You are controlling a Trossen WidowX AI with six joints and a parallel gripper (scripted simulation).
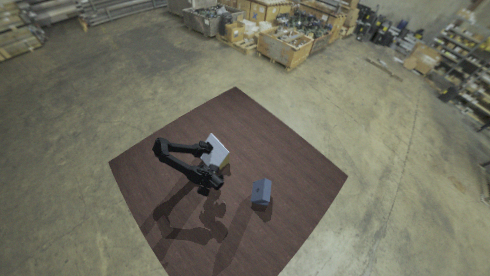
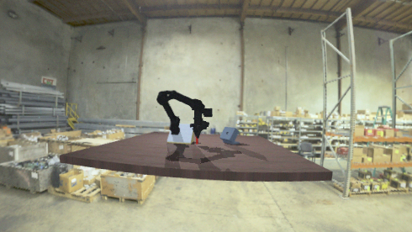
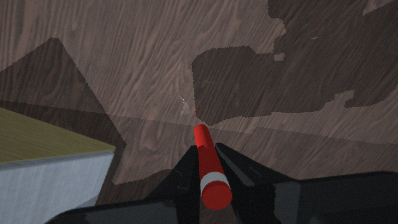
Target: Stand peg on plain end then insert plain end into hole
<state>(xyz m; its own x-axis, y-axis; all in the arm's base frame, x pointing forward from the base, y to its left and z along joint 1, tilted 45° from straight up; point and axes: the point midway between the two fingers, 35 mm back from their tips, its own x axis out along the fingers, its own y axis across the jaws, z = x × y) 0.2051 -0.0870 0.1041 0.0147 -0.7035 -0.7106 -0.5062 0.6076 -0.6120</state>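
The sloped panel is 24 cm ahead of my gripper tip, 20 cm to the left of it and 1 cm above it. Round my gripper tip: peg (2 cm above).
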